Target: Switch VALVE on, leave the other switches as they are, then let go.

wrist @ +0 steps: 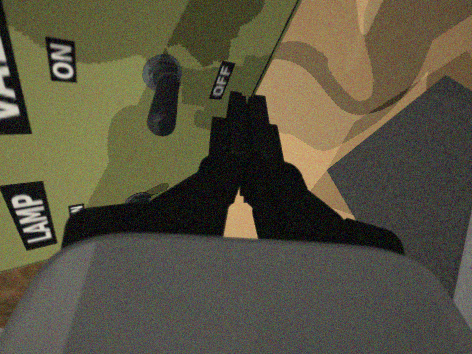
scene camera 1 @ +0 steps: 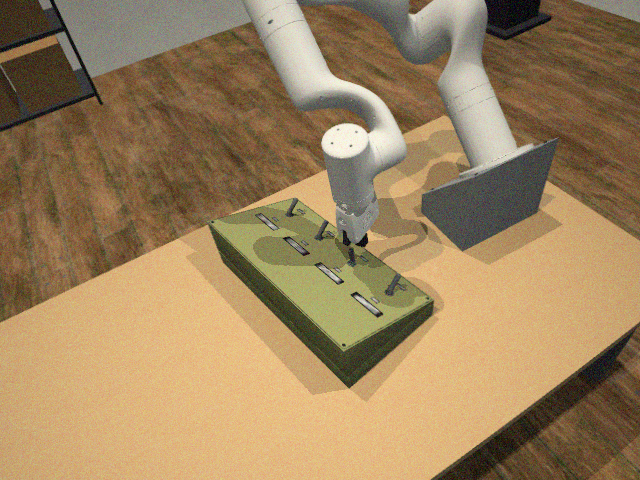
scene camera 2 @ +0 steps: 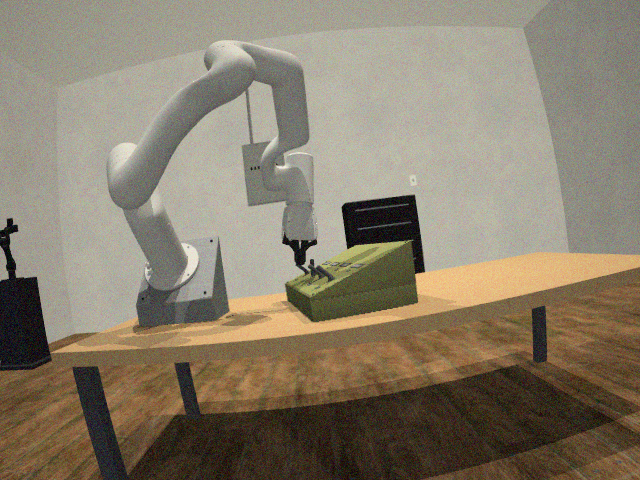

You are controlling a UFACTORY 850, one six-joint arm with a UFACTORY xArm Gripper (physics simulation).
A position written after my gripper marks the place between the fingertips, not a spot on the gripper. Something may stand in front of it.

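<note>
I see my gripper [scene camera 2: 300, 264], and I see my gripper in scene camera 1 [scene camera 1: 360, 242] and in the wrist view [wrist: 241, 118] as well. There is also a valve lever [wrist: 161, 121].
</note>
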